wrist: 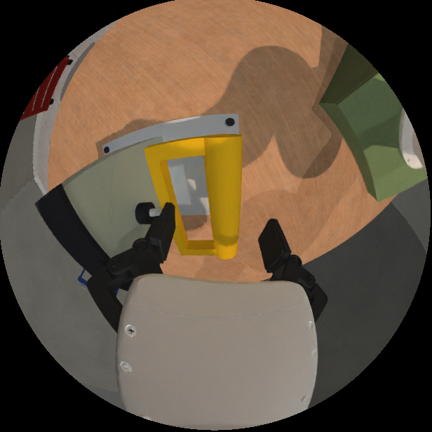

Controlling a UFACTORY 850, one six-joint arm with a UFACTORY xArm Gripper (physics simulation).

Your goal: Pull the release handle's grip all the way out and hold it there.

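Observation:
The release handle's yellow grip [224, 195] is a rectangular frame with a thick round bar on its right side, near the middle of the wrist view. A short rod with a black knob [145, 213] stands at its left, in front of the pale grey-green side of the housing [100, 200]. A light grey base plate [175, 129] with black bolts shows behind the grip. My gripper [221, 222] is open and empty. Its left finger overlaps the left edge of the yellow frame in the view, and its right finger is to the right of the bar. Whether the left finger touches the frame, I cannot tell.
The wooden table top [150, 70] lies under the handle. A green angular block [375, 120] with a white round part is at the right. A red slatted object [45, 95] is beyond the table at the upper left. A blue piece [83, 276] shows at the lower left.

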